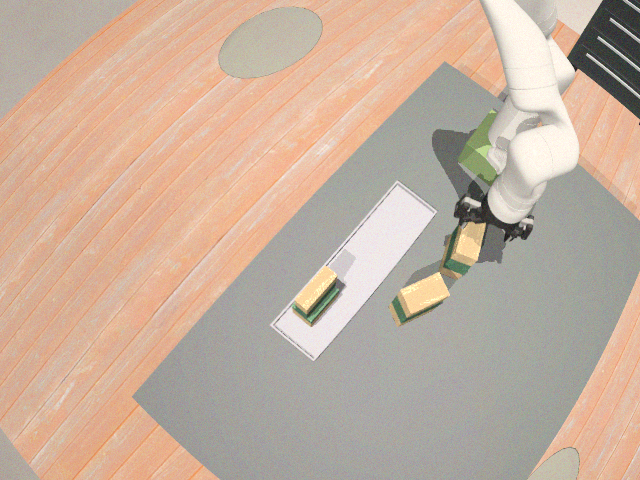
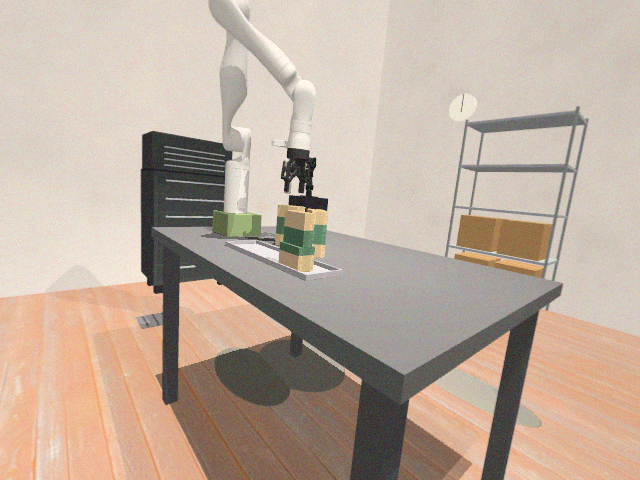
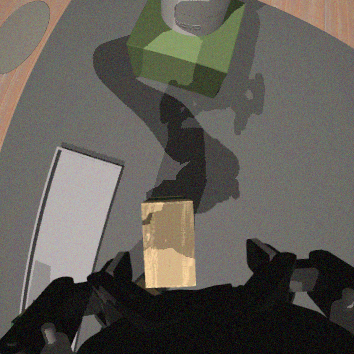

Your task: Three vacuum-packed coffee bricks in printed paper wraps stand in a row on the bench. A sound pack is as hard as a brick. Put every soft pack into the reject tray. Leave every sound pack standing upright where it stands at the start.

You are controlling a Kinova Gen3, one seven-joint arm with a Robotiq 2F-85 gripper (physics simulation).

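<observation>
My gripper is open and empty, above one coffee pack. This pack is cream with a green band and stands upright on the bench. A second pack stands upright beside it, farther from the robot base. The third pack stands in the long, shallow white reject tray, near its far end from the base. Its upper half is narrower, above a green ledge. Softness cannot be seen.
The green base block stands behind the packs. The grey bench top carries the tray. A black drawer cabinet and a shelf rack stand beyond it. A dark shape shows behind the packs.
</observation>
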